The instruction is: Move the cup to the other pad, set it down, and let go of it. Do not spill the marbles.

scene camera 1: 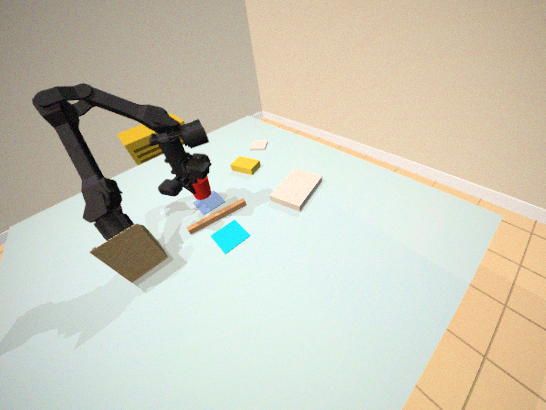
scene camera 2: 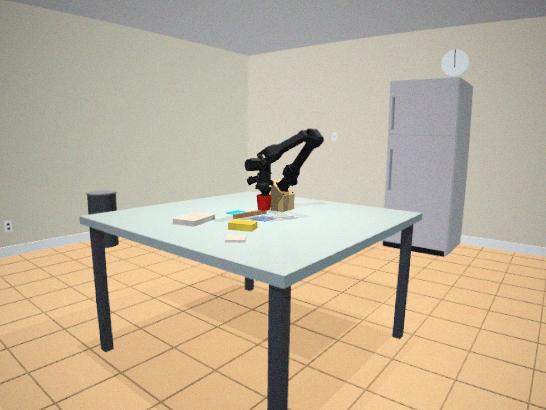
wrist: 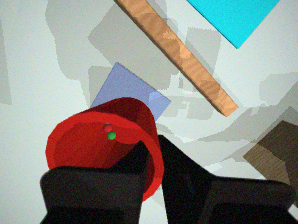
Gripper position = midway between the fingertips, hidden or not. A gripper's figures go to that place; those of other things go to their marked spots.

Scene:
My gripper (scene camera 1: 195,192): 74 cm from the lens. A cream slab (scene camera 1: 294,191) is 72 cm from the lens. A cyan pad (scene camera 1: 227,238) is 66 cm from the lens.

